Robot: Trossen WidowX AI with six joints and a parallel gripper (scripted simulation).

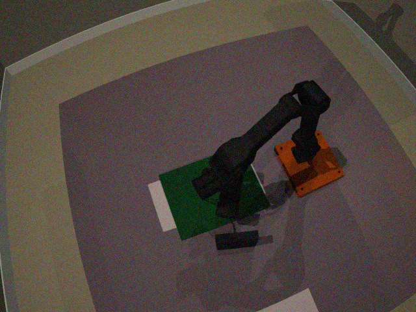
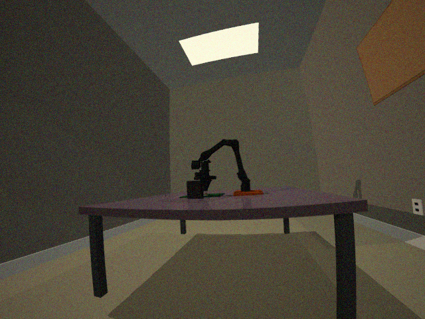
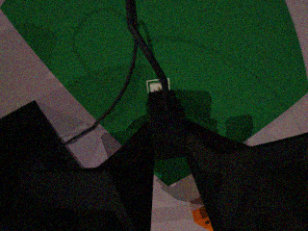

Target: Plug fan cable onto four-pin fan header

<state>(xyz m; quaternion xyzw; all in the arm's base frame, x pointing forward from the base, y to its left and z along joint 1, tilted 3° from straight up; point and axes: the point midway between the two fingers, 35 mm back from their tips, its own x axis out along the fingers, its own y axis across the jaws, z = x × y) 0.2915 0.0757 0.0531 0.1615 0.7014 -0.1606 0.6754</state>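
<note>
Now: the white four-pin fan header 5 cm below my gripper tip and 1 cm ahead of it. Round my gripper tip: black fan 13 cm to the left, 3 cm ahead, 1 cm above; green board 6 cm below, 5 cm to the right, 4 cm ahead; dark plug 1 cm ahead, 1 cm above.
</note>
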